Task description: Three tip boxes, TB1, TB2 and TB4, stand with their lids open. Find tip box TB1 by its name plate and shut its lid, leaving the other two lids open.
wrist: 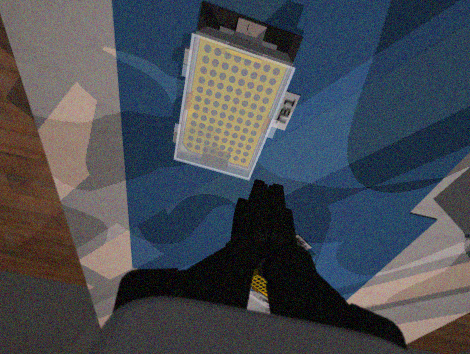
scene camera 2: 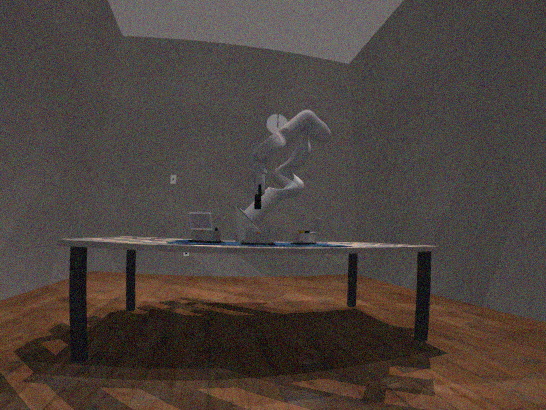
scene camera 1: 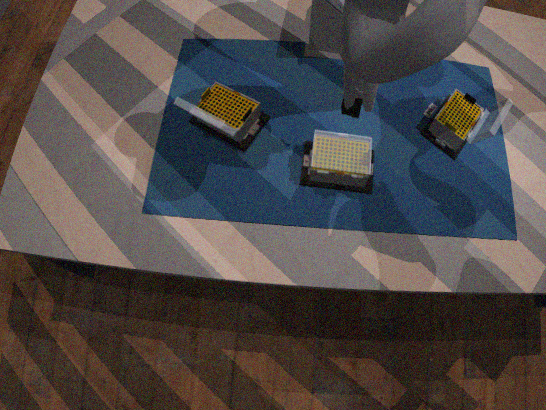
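Note:
Tip box TB1 stands in the middle. Its name plate reads TB1. Its clear lid shows over the full yellow tip rack and looks down; scene camera 2 does not show its angle clearly. The left box and the right box have lids raised. Their plates are not readable here. My gripper is shut on nothing. It hangs well above the mat, apart from TB1, and partly hides the right box in the wrist view.
The boxes stand on a blue mat on the patterned table. The left box's raised lid stands on its front-left side. The right box's raised lid extends to its right. The arm rises behind the boxes.

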